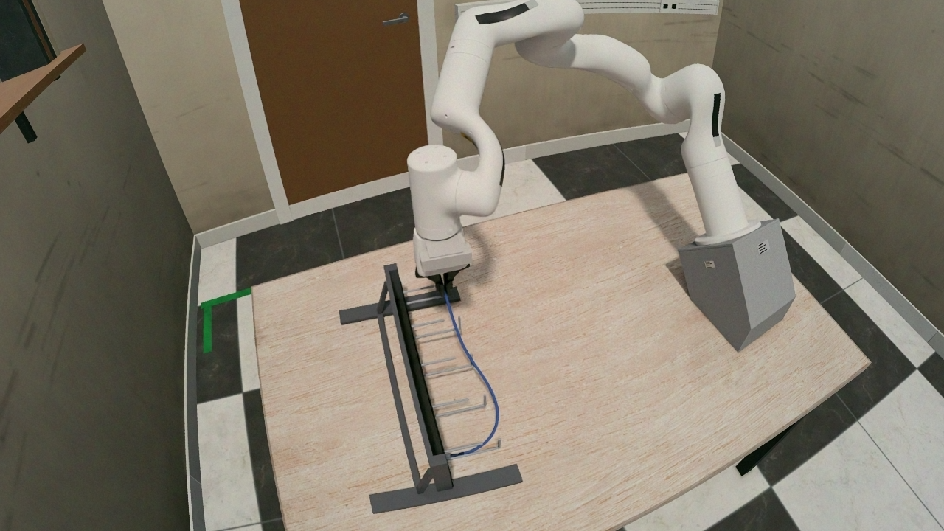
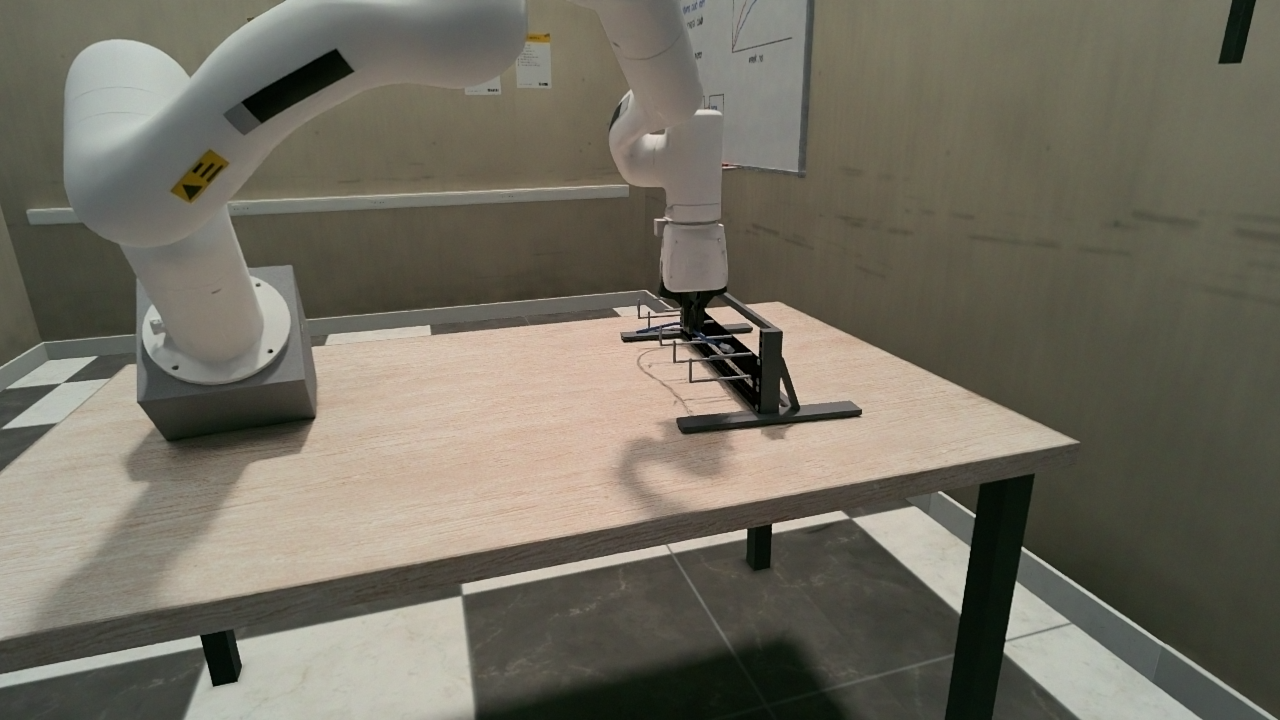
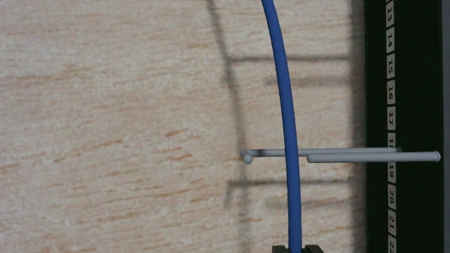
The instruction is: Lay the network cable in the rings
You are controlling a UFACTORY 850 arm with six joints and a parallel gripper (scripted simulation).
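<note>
Now: hand 1 cm past the plug, 11 cm to the left of it and 2 cm above it. Also, from my hand: dark patch panel: 13 cm ahead, 12 cm to the left, 8 cm below.
</note>
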